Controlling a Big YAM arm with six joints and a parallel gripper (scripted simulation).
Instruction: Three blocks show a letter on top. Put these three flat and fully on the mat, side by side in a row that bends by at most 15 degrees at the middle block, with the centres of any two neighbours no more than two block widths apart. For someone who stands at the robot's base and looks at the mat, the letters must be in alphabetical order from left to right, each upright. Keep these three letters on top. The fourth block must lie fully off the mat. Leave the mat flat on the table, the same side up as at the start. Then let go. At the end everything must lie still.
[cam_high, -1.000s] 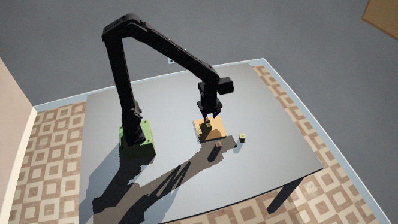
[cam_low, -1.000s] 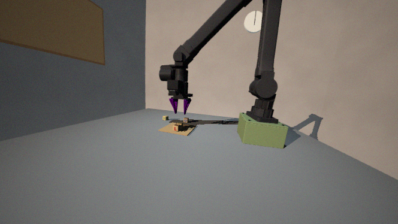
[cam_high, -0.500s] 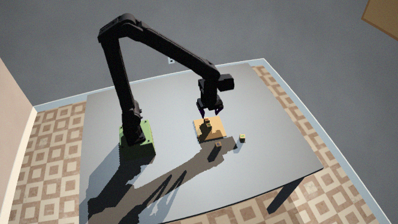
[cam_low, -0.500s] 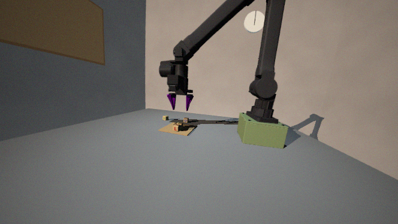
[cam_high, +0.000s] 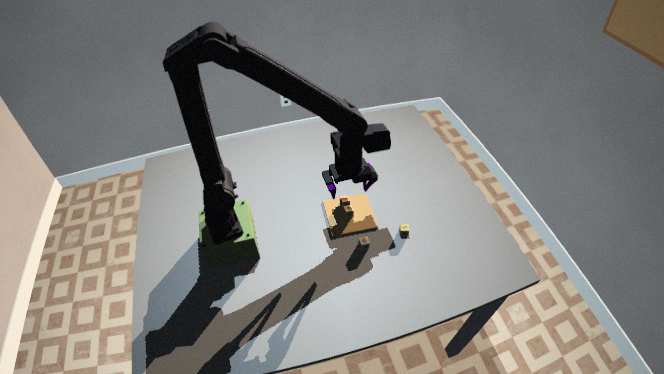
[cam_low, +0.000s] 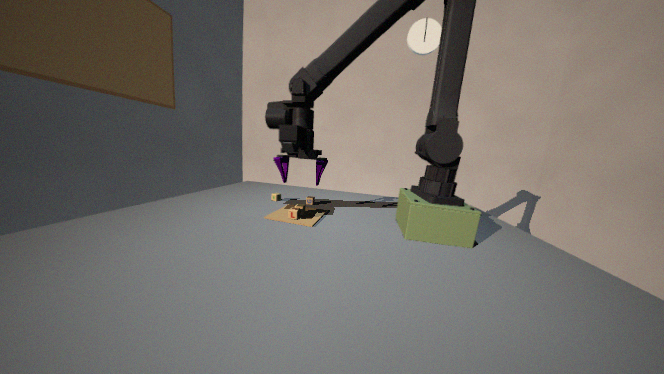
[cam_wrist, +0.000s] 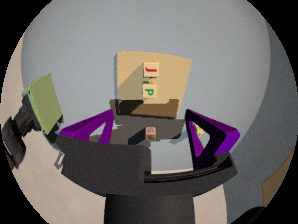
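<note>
My gripper is now 80 mm above the block. The rest, counted from my hand: tan mat: 100 mm below.
</note>
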